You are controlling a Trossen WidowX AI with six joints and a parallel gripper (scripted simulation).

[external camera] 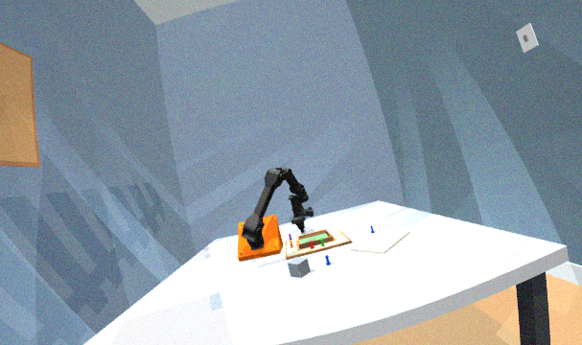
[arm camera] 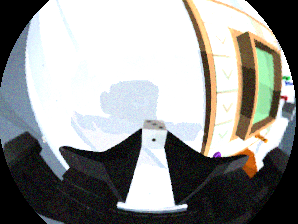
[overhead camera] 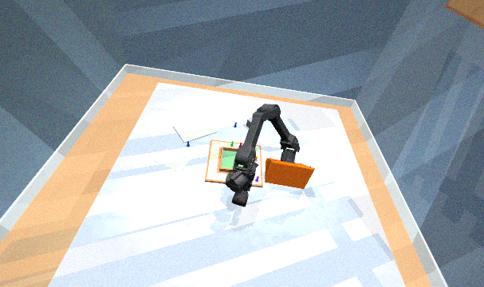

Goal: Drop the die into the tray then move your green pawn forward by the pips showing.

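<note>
Right now the green pawn is 8 cm ahead of my gripper tip, 33 cm to the right of it and 1 cm above it. Also, from my gripper tip: green-floored tray 5 cm ahead, 22 cm to the right, 1 cm below; purple pawn 7 cm behind, 11 cm to the right, 1 cm above; white die right at my gripper tip.
</note>
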